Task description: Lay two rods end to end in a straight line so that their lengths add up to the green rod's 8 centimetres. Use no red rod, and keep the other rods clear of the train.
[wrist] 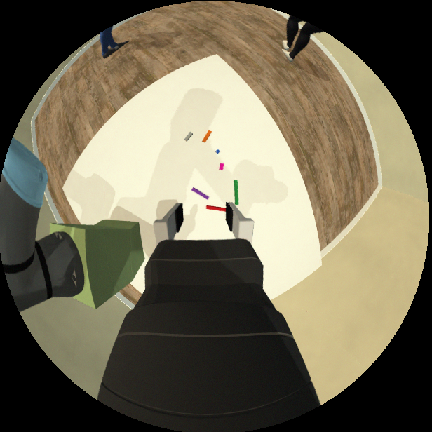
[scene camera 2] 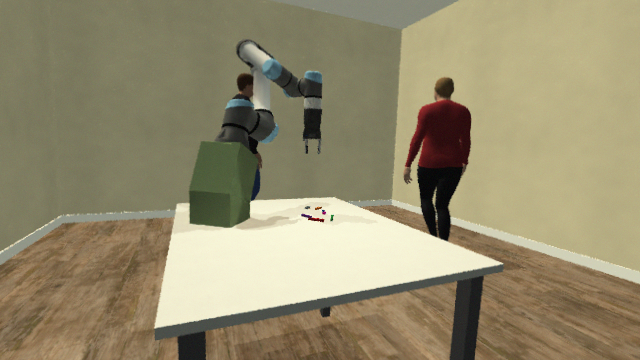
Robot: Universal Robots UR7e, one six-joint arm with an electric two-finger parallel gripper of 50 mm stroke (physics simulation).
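Frame: origin at the arm's base, x ahead, y left, z up, level; centimetres.
Seen in the pictures: gripper, fingertip midpoint: (scene camera 2: 312,153); arm's base, origin of the base link: (scene camera 2: 231,150).
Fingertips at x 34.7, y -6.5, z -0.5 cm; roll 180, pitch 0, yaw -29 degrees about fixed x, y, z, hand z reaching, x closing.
Pixels of each thing's top centre, then the offset from my fingertips to it. Level surfaces: height alone.
- green rod, middle of its top: (scene camera 2: 332,216) dx +7.8, dy -6.7, dz -27.6 cm
- red rod, middle of its top: (scene camera 2: 316,218) dx -0.2, dy -8.3, dz -27.6 cm
- purple rod, middle of its top: (scene camera 2: 306,215) dx -2.4, dy -1.3, dz -27.6 cm
- small pink rod, middle of its top: (scene camera 2: 324,212) dx +7.6, dy +2.8, dz -27.6 cm
- orange rod, middle of its top: (scene camera 2: 318,207) dx +8.4, dy +13.5, dz -27.6 cm
- grey rod, middle of its top: (scene camera 2: 307,206) dx +3.5, dy +16.4, dz -27.6 cm
- white table, its level: dz -28.6 cm
My gripper (scene camera 2: 312,147) (wrist: 204,211) is open and empty, high above the table. In the wrist view a green rod (scene camera 2: 332,218) (wrist: 236,192) lies right of centre. A red rod (scene camera 2: 316,220) (wrist: 216,208) lies below it, its right end partly hidden by a finger. A purple rod (scene camera 2: 306,216) (wrist: 200,193) lies slanted to the left. A small pink rod (scene camera 2: 324,212) (wrist: 221,166) and a tiny blue piece (wrist: 217,151) lie farther up. An orange rod (scene camera 2: 318,208) (wrist: 207,136) and a grey rod (scene camera 2: 307,207) (wrist: 188,136) lie side by side, apart, at the top.
The rods lie apart on the white table (scene camera 2: 300,265) (wrist: 285,235). A green block-shaped pedestal (scene camera 2: 220,185) (wrist: 112,260) stands at the left under the arm's base. A person in a red top (scene camera 2: 444,132) stands beyond the table on the right; another person (scene camera 2: 244,82) stands behind the arm.
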